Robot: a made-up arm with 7 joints. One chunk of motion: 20 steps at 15 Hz.
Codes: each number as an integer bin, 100 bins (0 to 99) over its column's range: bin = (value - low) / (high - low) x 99, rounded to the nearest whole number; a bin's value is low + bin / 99 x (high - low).
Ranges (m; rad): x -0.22..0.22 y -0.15..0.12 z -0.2..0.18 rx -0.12..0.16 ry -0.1..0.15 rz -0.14..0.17
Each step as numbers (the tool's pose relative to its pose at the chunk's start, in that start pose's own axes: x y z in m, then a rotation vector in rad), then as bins.
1 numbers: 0.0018 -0.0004 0.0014 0.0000 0.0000 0.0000
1 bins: 50 55 52 42 40 45
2 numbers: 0.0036 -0.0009 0.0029 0.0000 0.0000 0.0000
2 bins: 50 55 53 42 40 45
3 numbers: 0.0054 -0.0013 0.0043 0.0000 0.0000 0.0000
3 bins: 51 55 53 42 40 45
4 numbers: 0.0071 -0.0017 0.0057 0.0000 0.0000 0.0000
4 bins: 51 54 54 42 40 45
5 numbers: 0.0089 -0.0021 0.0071 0.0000 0.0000 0.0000
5 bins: 52 54 54 42 40 45
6 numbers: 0.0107 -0.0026 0.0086 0.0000 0.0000 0.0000
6 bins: 52 54 54 42 40 45
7 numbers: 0.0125 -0.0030 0.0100 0.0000 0.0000 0.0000
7 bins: 52 54 55 42 40 45
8 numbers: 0.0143 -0.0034 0.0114 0.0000 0.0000 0.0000
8 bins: 53 54 55 42 40 45
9 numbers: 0.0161 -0.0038 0.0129 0.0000 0.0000 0.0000
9 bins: 53 54 55 42 40 45
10 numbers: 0.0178 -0.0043 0.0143 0.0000 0.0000 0.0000
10 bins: 54 53 56 42 40 45
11 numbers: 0.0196 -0.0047 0.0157 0.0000 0.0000 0.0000
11 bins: 54 53 56 42 40 45
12 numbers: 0.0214 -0.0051 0.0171 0.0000 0.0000 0.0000
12 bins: 54 53 57 42 40 45
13 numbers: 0.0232 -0.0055 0.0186 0.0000 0.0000 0.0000
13 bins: 55 53 57 42 40 45
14 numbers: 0.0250 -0.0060 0.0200 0.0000 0.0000 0.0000
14 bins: 55 53 57 42 40 45
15 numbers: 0.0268 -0.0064 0.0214 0.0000 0.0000 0.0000
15 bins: 56 53 58 42 40 45
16 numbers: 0.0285 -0.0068 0.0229 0.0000 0.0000 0.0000
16 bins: 56 53 58 42 40 45
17 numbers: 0.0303 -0.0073 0.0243 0.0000 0.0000 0.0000
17 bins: 56 52 58 42 40 45
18 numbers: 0.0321 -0.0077 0.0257 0.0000 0.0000 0.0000
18 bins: 57 52 59 42 40 45
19 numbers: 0.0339 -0.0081 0.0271 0.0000 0.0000 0.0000
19 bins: 57 52 59 42 40 45
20 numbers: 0.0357 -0.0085 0.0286 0.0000 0.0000 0.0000
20 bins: 58 52 60 42 40 45
